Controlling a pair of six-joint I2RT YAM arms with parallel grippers.
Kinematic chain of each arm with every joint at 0, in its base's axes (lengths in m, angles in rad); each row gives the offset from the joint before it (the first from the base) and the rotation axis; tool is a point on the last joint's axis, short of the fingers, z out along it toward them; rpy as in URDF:
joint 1: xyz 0 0 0.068 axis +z
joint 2: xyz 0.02 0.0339 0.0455 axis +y
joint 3: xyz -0.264 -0.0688 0 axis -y
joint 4: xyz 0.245 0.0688 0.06 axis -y
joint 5: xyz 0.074 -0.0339 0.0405 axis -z
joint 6: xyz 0.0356 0 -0.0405 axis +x
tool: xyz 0 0 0 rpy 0 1.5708 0
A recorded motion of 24 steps. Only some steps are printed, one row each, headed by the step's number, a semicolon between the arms.
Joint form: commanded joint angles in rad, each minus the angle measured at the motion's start. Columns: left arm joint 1, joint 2, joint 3, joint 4, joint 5, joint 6; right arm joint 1, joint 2, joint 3, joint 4, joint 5, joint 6.
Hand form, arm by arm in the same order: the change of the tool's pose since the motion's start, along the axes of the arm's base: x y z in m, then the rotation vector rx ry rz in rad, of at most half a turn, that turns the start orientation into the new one. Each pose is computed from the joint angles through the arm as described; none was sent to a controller.
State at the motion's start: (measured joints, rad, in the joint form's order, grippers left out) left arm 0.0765 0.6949 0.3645 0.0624 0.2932 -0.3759; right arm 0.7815 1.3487 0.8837 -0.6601 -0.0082 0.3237
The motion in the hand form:
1: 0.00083 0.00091 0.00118 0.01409 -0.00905 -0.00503; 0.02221 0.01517 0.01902 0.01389 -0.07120 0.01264
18: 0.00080 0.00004 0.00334 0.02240 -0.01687 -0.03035; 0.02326 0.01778 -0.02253 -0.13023 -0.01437 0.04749
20: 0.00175 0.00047 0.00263 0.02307 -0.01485 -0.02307; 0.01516 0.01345 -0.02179 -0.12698 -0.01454 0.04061
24: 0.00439 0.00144 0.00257 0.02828 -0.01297 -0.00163; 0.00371 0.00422 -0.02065 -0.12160 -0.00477 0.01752
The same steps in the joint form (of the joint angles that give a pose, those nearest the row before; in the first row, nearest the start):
1: 0.0063 0.0047 0.0033 0.0066 0.0075 0.0166; -0.0144 0.0695 0.1203 0.0100 0.0230 -0.0423
18: 0.0056 0.0039 0.0099 0.0031 0.0292 0.0311; -0.0040 0.1692 0.0649 0.0255 0.0741 -0.0879
20: 0.0063 0.0104 0.0091 0.0089 0.0227 0.0301; 0.0060 0.1334 0.0347 0.0215 0.0783 -0.0714
24: 0.0063 0.0267 0.0128 0.0205 0.0006 0.0296; 0.0124 0.0754 -0.0104 0.0042 0.0799 -0.0399

